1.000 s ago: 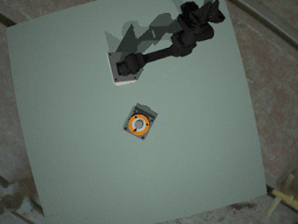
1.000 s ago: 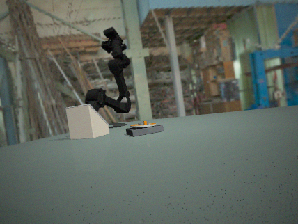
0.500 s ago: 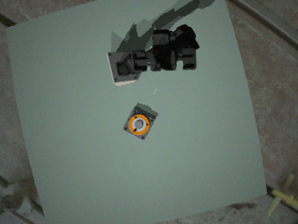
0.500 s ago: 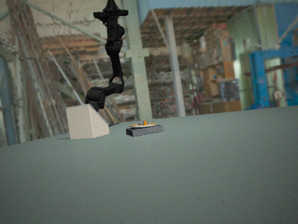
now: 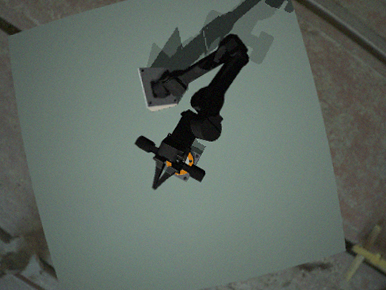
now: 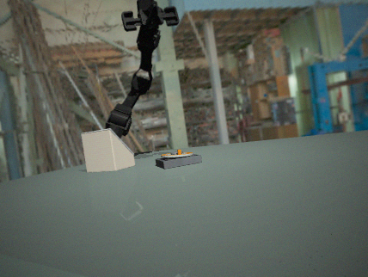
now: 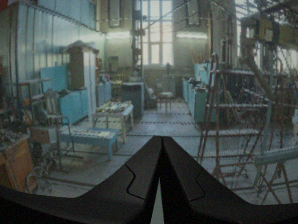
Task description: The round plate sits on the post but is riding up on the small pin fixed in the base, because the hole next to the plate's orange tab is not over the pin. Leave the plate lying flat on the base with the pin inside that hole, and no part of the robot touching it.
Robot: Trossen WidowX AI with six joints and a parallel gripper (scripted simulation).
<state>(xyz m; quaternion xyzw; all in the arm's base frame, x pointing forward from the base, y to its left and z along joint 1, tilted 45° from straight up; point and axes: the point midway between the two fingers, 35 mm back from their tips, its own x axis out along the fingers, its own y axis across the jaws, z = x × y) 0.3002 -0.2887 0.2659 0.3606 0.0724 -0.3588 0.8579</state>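
The round plate is 20 mm behind my gripper tip, 40 mm to the left of it and 470 mm below it. Also, from my gripper tip: square grey base 30 mm behind, 50 mm to the left, 480 mm below.
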